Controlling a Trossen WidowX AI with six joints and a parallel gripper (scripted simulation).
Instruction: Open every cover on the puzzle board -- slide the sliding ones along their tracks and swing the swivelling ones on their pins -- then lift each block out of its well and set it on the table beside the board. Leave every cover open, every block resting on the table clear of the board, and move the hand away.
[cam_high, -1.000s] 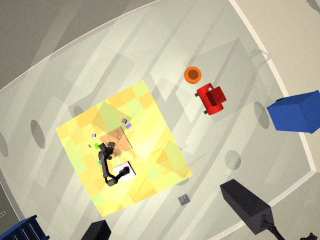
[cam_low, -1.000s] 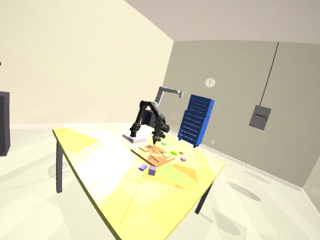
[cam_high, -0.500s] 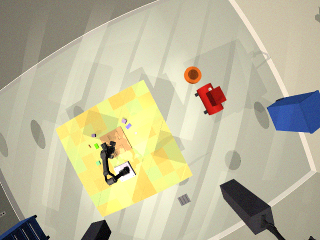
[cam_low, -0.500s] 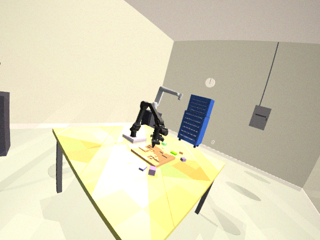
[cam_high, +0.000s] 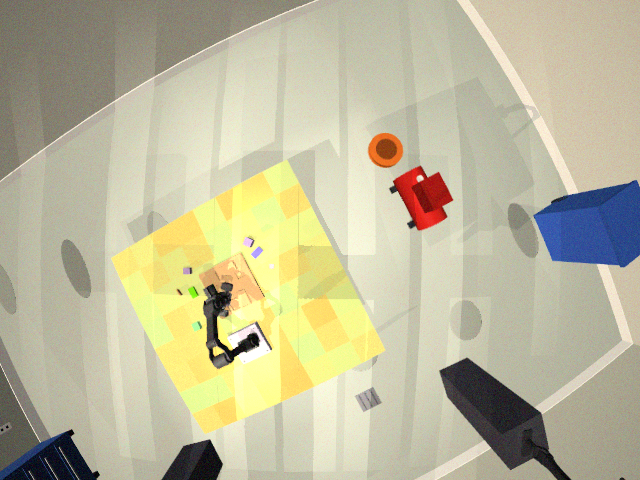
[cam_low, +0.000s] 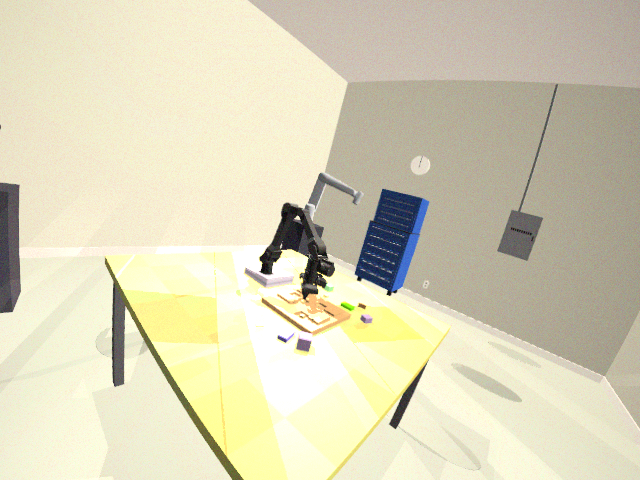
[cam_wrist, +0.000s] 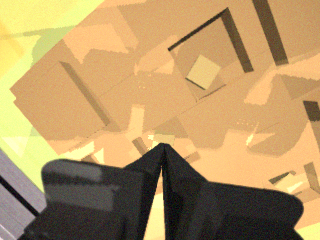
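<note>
The tan puzzle board lies 4 cm ahead of my gripper tip and 1 cm below it. The rest, counted from my gripper tip: lilac block (23 cm ahead, 21 cm to the left, 1 cm below); brown block (13 cm ahead, 31 cm to the left, 2 cm below).
</note>
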